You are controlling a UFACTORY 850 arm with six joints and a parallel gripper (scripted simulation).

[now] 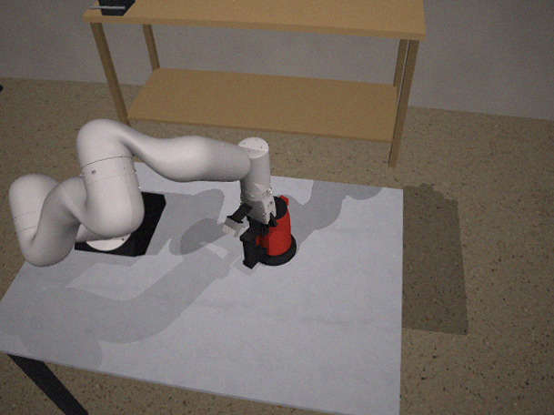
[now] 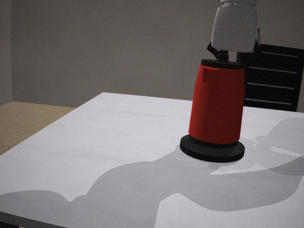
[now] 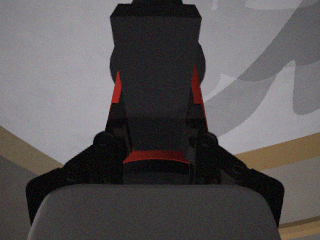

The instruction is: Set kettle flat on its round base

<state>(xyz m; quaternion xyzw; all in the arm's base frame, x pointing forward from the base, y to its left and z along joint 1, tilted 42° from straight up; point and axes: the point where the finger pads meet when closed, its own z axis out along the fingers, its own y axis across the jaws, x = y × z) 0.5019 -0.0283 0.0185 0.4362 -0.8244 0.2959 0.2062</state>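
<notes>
Now: the red kettle 50 mm below my hand, 30 mm to the left of it and 20 mm ahead of it. From my hand the other things lie so: round black base (160 mm below, 60 mm to the left, 40 mm ahead).
</notes>
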